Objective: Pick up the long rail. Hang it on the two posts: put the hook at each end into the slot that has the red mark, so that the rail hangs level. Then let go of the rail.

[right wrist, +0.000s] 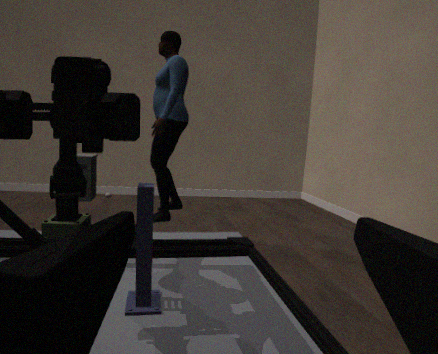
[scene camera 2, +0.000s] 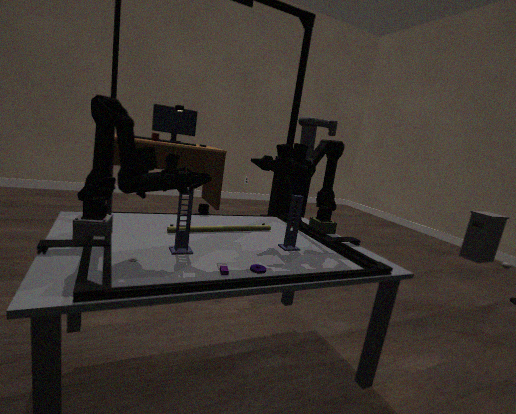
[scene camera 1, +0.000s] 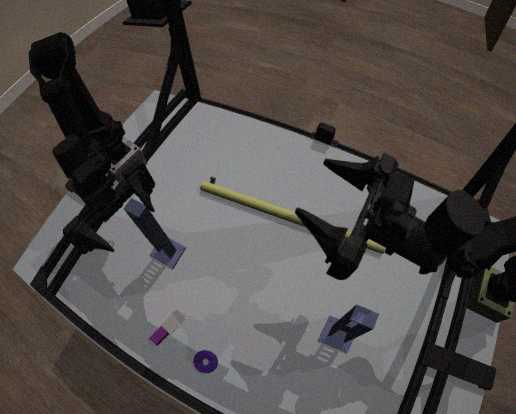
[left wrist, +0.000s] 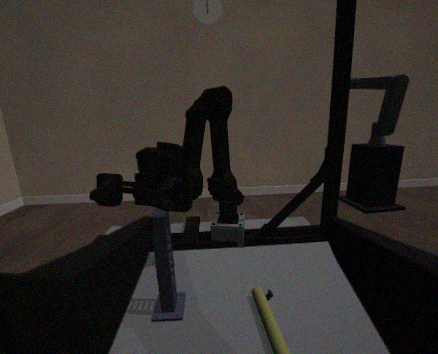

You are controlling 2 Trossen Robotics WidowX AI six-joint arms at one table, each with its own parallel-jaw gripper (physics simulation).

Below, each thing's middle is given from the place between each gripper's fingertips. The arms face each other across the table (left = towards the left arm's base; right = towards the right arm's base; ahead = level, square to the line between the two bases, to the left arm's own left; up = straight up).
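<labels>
The long yellow rail (scene camera 1: 211, 188) has my left hand 31 cm above it, 5 cm to the left of it and 11 cm past it.
Measured from my right hand, that same long yellow rail is 25 cm below, 18 cm to the left and 25 cm behind.
</labels>
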